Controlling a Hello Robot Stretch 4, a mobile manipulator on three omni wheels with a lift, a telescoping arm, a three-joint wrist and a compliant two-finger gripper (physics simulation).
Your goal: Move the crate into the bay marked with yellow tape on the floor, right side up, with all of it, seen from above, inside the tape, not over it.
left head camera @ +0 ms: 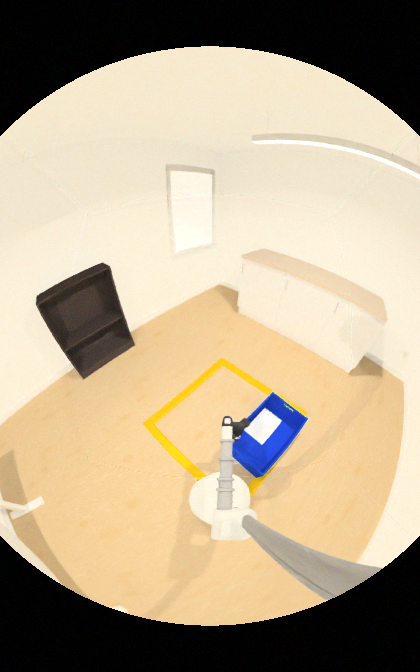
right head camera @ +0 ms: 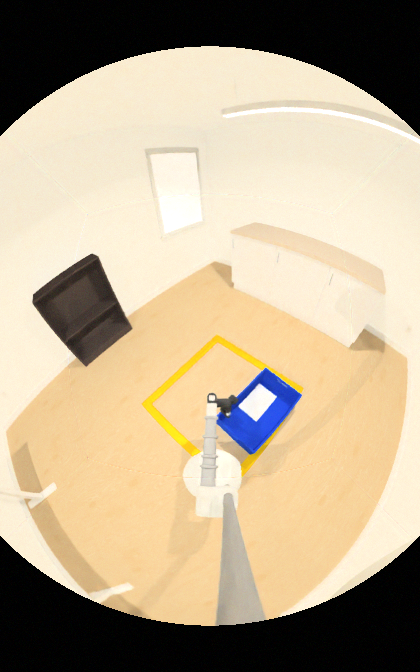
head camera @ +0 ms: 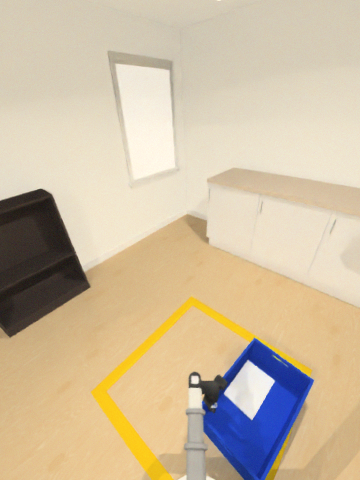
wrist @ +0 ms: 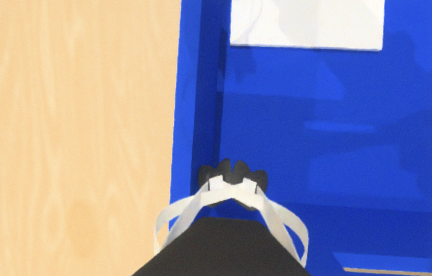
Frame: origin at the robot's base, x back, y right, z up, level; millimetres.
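Seen in the pictures: gripper, fingertip midpoint: (head camera: pixel 210 408) (wrist: pixel 234 174).
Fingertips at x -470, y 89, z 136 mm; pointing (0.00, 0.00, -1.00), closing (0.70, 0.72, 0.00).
Note:
Pixels of each thing's top centre, then the offset from my fingertips to it.
- blue open-topped crate, middle of its top: (head camera: pixel 257 395) dx -48, dy +263, dz +57 mm
- flat white item, middle of its top: (head camera: pixel 249 387) dx -158, dy +275, dz -134 mm
The blue open-topped crate (head camera: pixel 245 435) (left head camera: pixel 282 435) (right head camera: pixel 275 420) (wrist: pixel 280 150) stands right side up at the right side of the bay. In the head views it hides parts of the yellow tape (head camera: pixel 131 361) (left head camera: pixel 182 395) (right head camera: pixel 182 370) along the two right-hand sides; the exact overlap there is hard to tell. A flat white item (head camera: pixel 250 389) (left head camera: pixel 262 426) (right head camera: pixel 258 402) (wrist: pixel 307 25) lies inside the crate. My gripper (head camera: pixel 213 402) (left head camera: pixel 237 436) (right head camera: pixel 227 412) (wrist: pixel 234 174) is shut with its fingertips together, over the crate's inner side beside its left wall.
A dark bookshelf (head camera: pixel 64 225) (left head camera: pixel 116 310) (right head camera: pixel 109 295) stands against the wall at the left. A long white cabinet (head camera: pixel 290 235) (left head camera: pixel 310 310) (right head camera: pixel 300 285) stands beyond the bay at the right. My round white base (left head camera: pixel 200 500) (right head camera: pixel 192 472) is at the bay's near corner.

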